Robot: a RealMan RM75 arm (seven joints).
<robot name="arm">
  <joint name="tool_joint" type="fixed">
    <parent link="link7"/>
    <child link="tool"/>
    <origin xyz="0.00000 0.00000 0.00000" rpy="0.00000 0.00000 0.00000"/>
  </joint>
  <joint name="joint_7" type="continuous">
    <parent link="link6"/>
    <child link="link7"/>
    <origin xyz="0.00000 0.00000 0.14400" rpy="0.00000 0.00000 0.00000"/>
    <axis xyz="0 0 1"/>
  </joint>
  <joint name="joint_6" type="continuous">
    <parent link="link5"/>
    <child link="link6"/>
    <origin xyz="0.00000 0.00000 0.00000" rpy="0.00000 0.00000 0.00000"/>
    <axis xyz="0 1 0"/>
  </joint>
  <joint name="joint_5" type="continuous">
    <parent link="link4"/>
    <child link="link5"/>
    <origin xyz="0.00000 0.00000 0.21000" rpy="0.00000 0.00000 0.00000"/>
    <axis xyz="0 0 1"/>
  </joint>
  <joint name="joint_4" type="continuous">
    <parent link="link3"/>
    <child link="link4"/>
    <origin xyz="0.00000 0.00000 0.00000" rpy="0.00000 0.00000 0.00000"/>
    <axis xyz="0 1 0"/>
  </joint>
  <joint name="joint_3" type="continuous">
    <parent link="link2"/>
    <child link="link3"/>
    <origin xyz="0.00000 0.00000 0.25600" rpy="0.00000 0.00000 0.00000"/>
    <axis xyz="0 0 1"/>
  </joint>
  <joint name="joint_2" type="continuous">
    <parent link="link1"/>
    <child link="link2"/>
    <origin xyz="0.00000 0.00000 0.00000" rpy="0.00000 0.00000 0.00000"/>
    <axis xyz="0 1 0"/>
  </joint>
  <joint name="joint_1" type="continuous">
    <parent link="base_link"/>
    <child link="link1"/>
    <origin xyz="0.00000 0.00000 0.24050" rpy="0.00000 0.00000 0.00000"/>
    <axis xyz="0 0 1"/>
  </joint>
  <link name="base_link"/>
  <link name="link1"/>
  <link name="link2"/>
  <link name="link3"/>
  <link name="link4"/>
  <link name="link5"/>
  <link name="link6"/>
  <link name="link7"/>
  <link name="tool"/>
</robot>
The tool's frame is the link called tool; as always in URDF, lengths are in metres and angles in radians. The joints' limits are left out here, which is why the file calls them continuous.
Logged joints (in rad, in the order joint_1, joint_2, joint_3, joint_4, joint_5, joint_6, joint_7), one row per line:
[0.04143, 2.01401, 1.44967, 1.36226, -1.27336, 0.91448, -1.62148]
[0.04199, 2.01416, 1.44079, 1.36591, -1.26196, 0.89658, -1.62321]
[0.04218, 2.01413, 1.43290, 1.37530, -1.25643, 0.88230, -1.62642]
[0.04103, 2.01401, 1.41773, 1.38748, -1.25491, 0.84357, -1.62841]
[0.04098, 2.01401, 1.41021, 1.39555, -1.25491, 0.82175, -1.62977]
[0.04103, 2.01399, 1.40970, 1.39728, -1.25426, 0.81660, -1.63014]
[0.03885, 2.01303, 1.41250, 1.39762, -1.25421, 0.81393, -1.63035]
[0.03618, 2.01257, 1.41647, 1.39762, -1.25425, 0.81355, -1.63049]
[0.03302, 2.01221, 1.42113, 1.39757, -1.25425, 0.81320, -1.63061]
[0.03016, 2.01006, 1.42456, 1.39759, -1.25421, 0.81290, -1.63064]
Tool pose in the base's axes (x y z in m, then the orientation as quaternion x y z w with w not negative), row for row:
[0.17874, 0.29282, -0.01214, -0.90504, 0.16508, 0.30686, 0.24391]
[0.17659, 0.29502, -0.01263, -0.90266, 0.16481, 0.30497, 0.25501]
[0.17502, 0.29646, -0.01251, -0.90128, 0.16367, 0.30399, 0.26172]
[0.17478, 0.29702, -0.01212, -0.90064, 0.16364, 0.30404, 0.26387]
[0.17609, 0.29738, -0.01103, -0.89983, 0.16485, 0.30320, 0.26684]
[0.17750, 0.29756, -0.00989, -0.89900, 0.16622, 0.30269, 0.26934]
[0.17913, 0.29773, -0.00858, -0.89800, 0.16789, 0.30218, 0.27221]
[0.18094, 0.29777, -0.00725, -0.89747, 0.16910, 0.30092, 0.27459]
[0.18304, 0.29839, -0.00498, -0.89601, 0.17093, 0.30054, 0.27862]
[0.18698, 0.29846, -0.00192, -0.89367, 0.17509, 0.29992, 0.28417]
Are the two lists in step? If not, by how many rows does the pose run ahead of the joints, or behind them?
The pose runs 2 rows ahead of the joints: the pose in row i belongs to the joints in row i + 2.
